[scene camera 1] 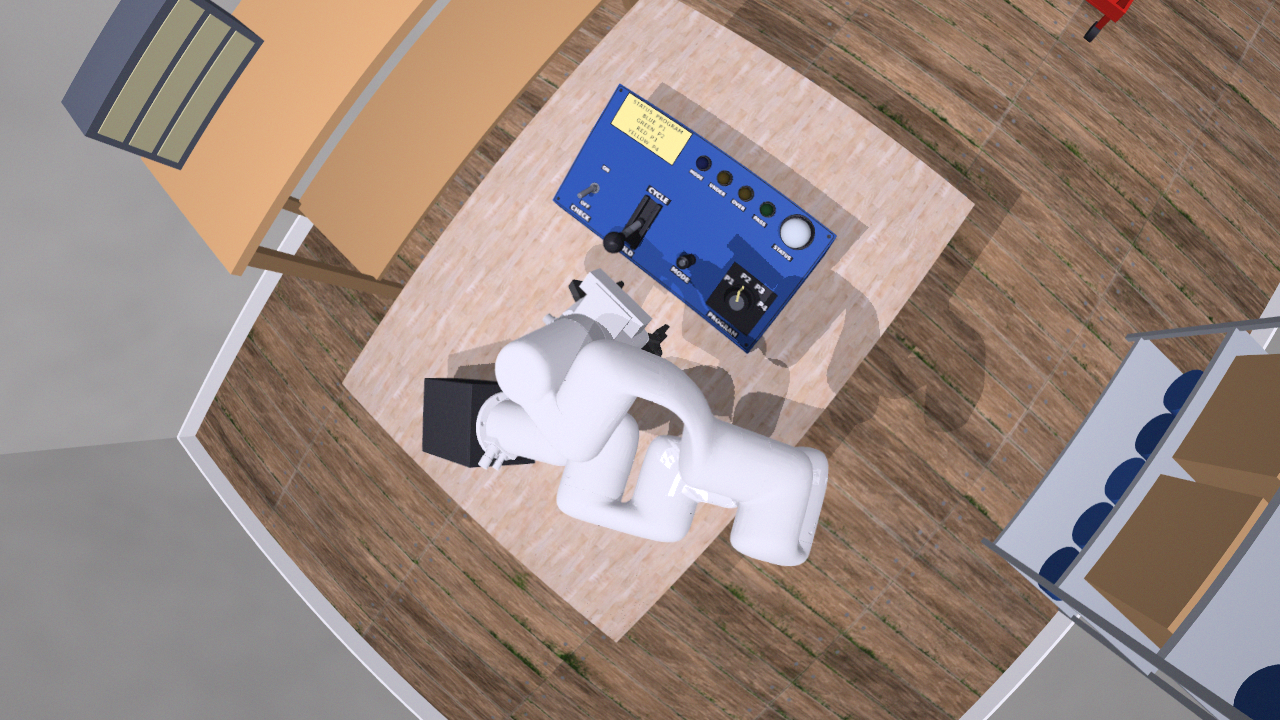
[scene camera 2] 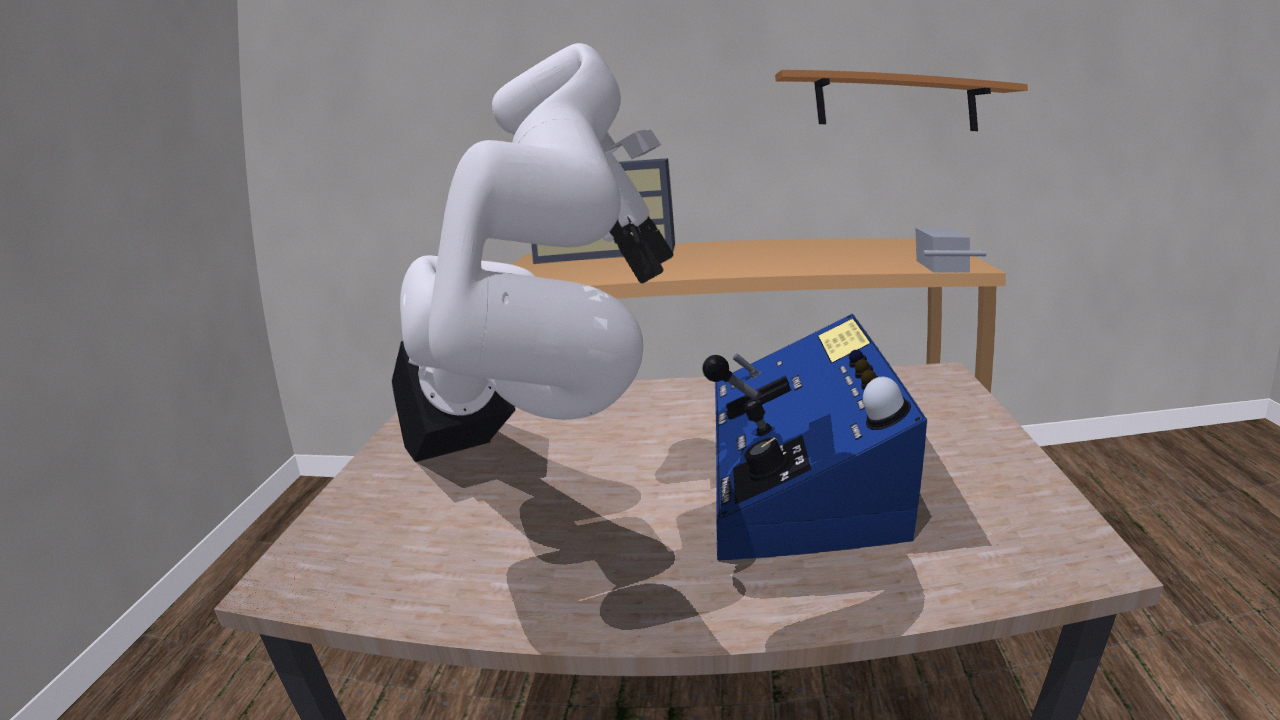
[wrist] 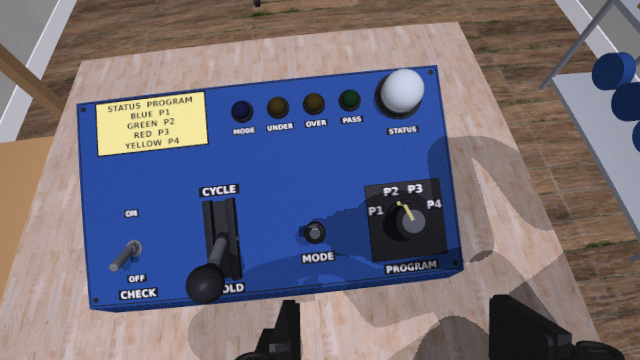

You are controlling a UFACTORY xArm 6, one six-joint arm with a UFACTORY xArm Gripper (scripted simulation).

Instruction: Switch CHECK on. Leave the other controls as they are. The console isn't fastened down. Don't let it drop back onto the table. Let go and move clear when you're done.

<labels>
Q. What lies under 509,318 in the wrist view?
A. My gripper.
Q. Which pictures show my gripper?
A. Scene camera 1, scene camera 2 and the wrist view: all of them.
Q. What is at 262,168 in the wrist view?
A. A blue console.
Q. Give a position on a blue console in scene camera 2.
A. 853,480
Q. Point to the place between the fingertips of my gripper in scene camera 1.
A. At 640,310
</labels>
